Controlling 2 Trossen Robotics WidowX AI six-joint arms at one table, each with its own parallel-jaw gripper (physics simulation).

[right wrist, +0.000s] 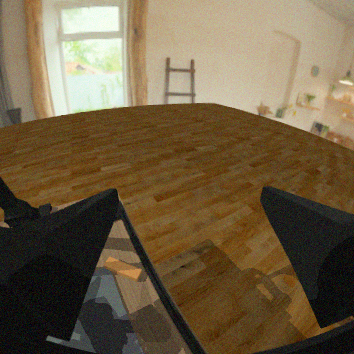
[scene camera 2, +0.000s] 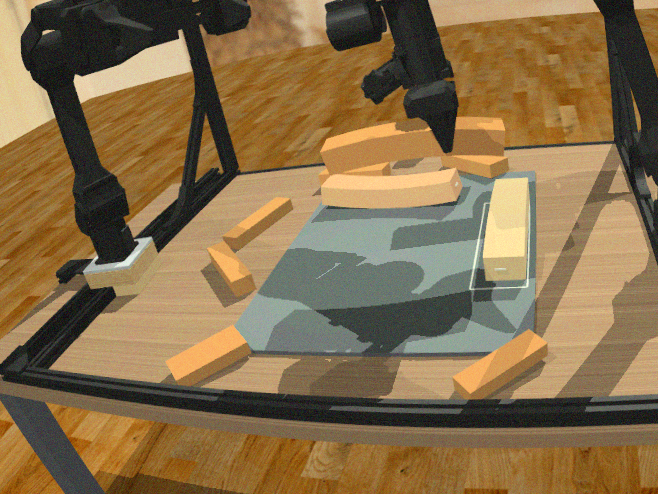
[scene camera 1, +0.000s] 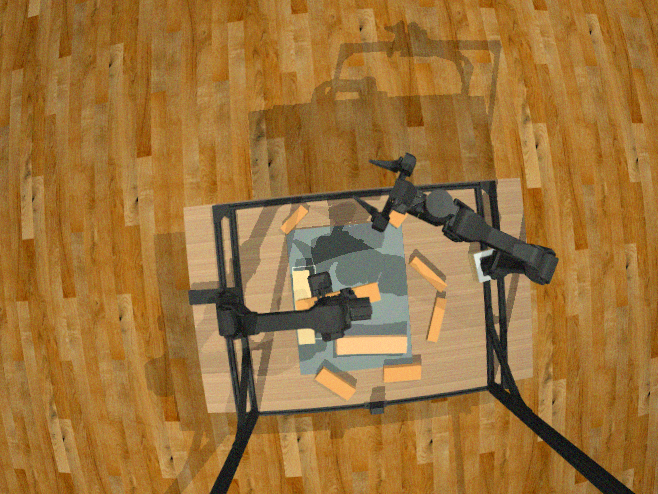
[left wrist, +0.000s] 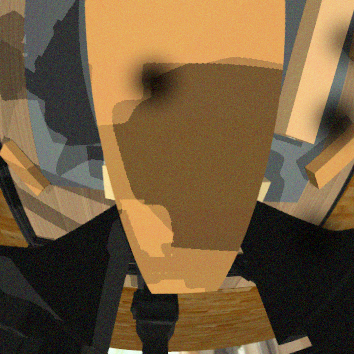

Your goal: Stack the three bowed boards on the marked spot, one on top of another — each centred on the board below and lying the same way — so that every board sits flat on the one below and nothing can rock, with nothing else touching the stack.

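Pixels of known places: left gripper, fingertip midpoint: (scene camera 2: pixel 447 145) (left wrist: pixel 182 199); right gripper, fingertip midpoint: (right wrist: pixel 190 194) (scene camera 2: pixel 203 22) (scene camera 1: pixel 360 178); left arm's base, origin of the base link: (scene camera 1: pixel 230 302); right arm's base, origin of the base link: (scene camera 2: pixel 117 253) (scene camera 1: pixel 490 264).
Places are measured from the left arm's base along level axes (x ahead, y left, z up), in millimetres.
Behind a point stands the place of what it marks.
A pale yellow board (scene camera 1: pixel 301 281) @(z 30, x 254, y 33 mm) (scene camera 2: pixel 507 218) @(z 35, x 248, y -18 mm) (left wrist: pixel 108 185) @(z 26, x 252, y 59 mm) lies on the mat (scene camera 1: pixel 393 313) @(z -14, x 538, y -133 mm) (scene camera 2: pixel 255 332) @(z -14, x 575, y 143 mm), lengthwise in the white outline (scene camera 2: pixel 471 279) @(z -14, x 302, y 51 mm). A peach bowed board (scene camera 1: pixel 372 345) @(z 22, x 447, y -220 mm) (scene camera 2: pixel 390 189) @(z 20, x 439, y -191 mm) (left wrist: pixel 320 65) @(z 22, x 432, y -216 mm) lies elsewhere on the mat, crosswise to it. My left gripper (scene camera 2: pixel 449 146) @(z 142, x 316, y -34 mm) (left wrist: pixel 182 199) @(z 142, x 316, y -34 mm) is shut on the orange bowed board (scene camera 1: pixel 367 291) @(z 171, x 447, y -18 mm) (scene camera 2: pixel 382 146) @(z 161, x 397, y -3 mm) (left wrist: pixel 185 150) @(z 175, x 358, y -30 mm), held raised with its arch upward; in scene camera 1 its end crosses over the yellow board. The arm hides those fingers there. My right gripper (scene camera 1: pixel 363 180) @(z 384, x 459, y 270 mm) (right wrist: pixel 190 194) @(z 384, x 459, y 270 mm) is open and empty, over the table's far edge.
Several small orange blocks surround the mat, among them ones at the upper left (scene camera 1: pixel 293 219) @(z 2, x 260, y 238 mm), right (scene camera 1: pixel 436 319) @(z 2, x 680, y -180 mm) and lower edge (scene camera 1: pixel 402 372) @(z 8, x 535, y -340 mm). A white-topped pale block (scene camera 1: pixel 481 265) @(z 51, x 851, y -21 mm) (scene camera 2: pixel 143 268) @(z 7, x 839, y -18 mm) is at my right arm's base. A black frame (scene camera 2: pixel 318 412) @(z -5, x 447, y 299 mm) borders the table.
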